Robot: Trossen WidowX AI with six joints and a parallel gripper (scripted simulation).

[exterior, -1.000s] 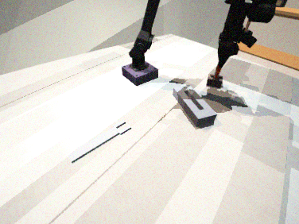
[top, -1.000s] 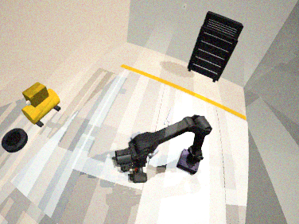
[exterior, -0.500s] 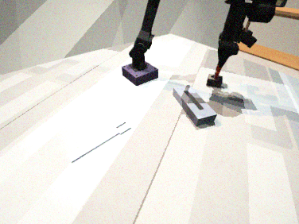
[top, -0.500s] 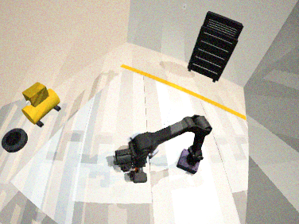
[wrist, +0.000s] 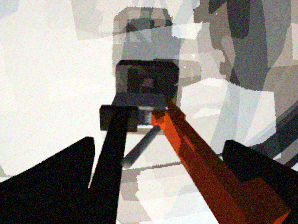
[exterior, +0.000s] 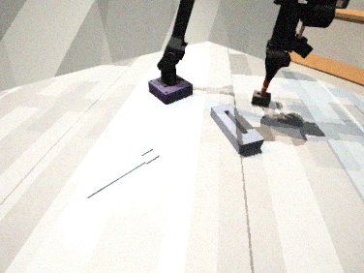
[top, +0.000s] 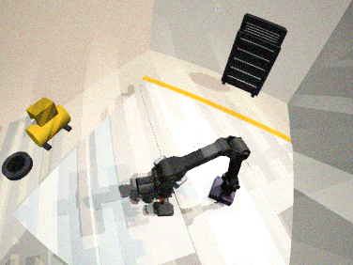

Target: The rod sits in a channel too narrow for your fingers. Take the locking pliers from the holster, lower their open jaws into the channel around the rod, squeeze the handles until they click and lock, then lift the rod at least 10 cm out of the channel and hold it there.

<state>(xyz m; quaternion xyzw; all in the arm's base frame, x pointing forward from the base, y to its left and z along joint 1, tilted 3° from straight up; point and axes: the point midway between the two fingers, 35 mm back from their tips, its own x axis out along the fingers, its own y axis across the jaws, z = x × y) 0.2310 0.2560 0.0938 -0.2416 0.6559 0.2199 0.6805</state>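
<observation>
Right now the grey channel block is 60 mm ahead of my gripper tip, 190 mm to the right of it and 80 mm below it. Round my gripper tip: box-shaped holster: 10 mm to the left, 90 mm below.
</observation>
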